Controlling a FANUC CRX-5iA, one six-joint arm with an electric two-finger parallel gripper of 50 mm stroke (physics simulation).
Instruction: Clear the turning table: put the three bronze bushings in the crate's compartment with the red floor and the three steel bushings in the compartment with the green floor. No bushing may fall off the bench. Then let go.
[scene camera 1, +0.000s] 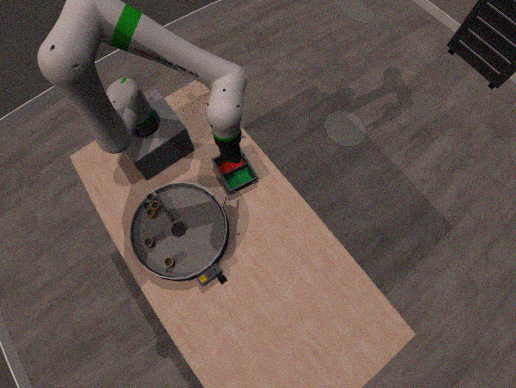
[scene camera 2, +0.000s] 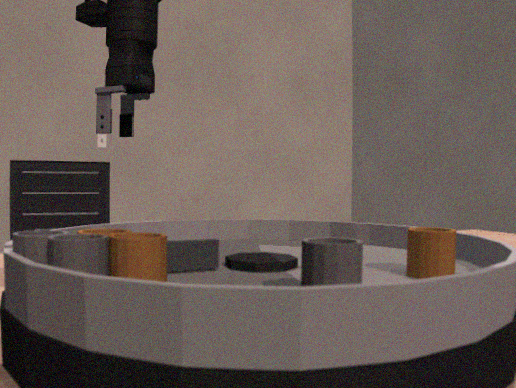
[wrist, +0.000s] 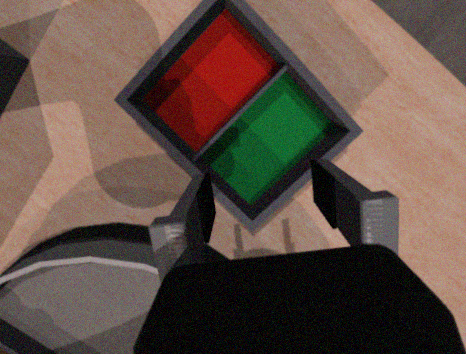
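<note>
A crate (scene camera 1: 235, 176) is visible; the wrist view also has the crate (wrist: 224, 95). Gripper (scene camera 2: 115, 135) likewise visible, and again as the gripper (wrist: 262, 187).
</note>
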